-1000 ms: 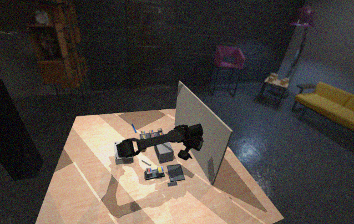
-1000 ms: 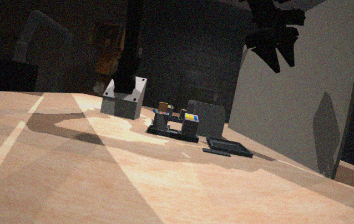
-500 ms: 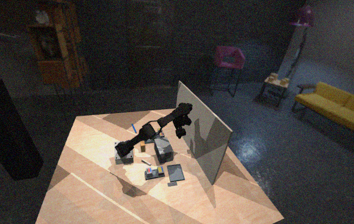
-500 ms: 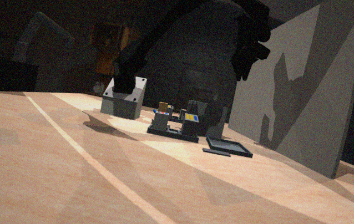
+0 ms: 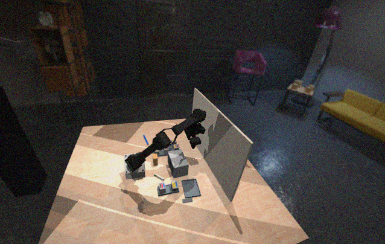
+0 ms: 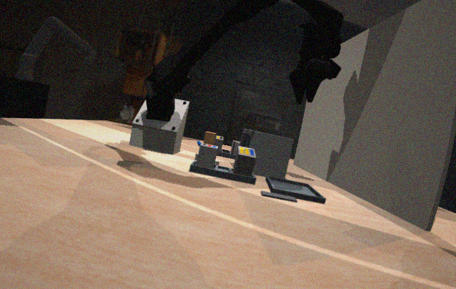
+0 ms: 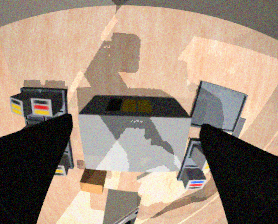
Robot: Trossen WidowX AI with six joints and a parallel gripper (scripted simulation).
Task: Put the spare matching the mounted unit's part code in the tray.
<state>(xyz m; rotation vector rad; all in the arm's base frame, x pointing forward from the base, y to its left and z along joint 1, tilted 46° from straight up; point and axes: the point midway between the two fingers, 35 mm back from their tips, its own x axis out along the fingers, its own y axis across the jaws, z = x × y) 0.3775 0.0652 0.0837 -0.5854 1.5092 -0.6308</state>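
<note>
Now: gripper tip 5 cm past the grey spare, 23 cm to the right of it and 15 cm above it. Round my gripper tip: grey mounted unit 9 cm behind, 1 cm to the left, 15 cm below; tall grey panel 14 cm ahead, 1 cm to the left, 2 cm above; flat dark tray 5 cm behind, 19 cm to the right, 20 cm below.
</note>
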